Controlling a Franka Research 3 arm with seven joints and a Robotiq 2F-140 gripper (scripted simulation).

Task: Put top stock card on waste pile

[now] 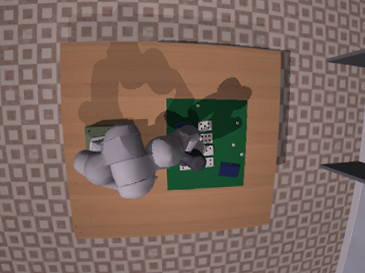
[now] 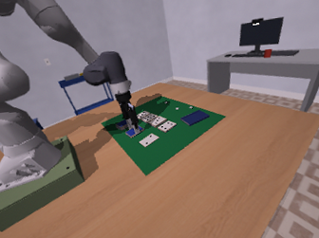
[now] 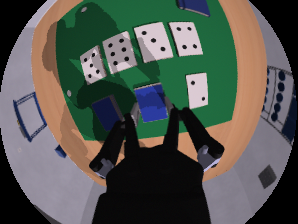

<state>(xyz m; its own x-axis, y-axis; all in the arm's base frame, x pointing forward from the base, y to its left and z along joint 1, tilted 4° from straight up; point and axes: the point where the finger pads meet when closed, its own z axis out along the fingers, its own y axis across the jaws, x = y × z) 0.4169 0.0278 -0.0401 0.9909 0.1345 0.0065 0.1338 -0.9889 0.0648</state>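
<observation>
Right now my hand is 3 cm above the blue-backed card. The rest, counted from my hand: green mat (16 cm ahead, 5 cm below, 2 cm to the left).
</observation>
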